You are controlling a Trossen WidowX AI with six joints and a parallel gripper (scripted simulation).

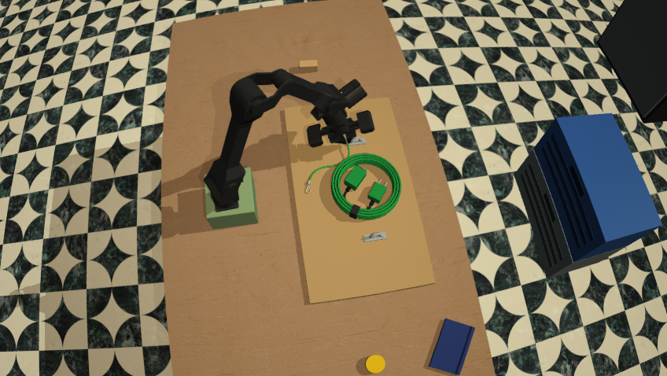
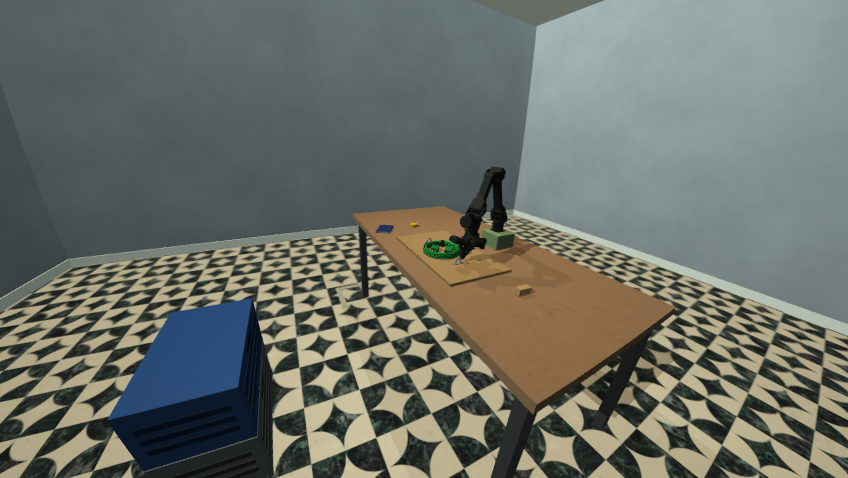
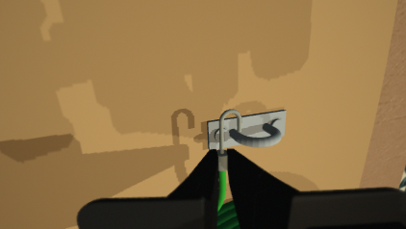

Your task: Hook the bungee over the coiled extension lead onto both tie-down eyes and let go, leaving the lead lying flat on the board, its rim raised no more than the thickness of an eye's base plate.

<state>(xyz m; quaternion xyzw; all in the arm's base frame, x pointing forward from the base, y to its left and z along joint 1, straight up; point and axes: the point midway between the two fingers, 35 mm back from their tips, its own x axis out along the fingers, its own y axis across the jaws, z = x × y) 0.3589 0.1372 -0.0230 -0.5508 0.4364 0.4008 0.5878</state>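
Right now the board is 14 cm to the right of my hand and 6 cm below it. From my hand the other things lie so: small wooden block 34 cm to the left, 5 cm below, 4 cm behind; then yellow disc 64 cm to the right, 7 cm behind, 5 cm below.
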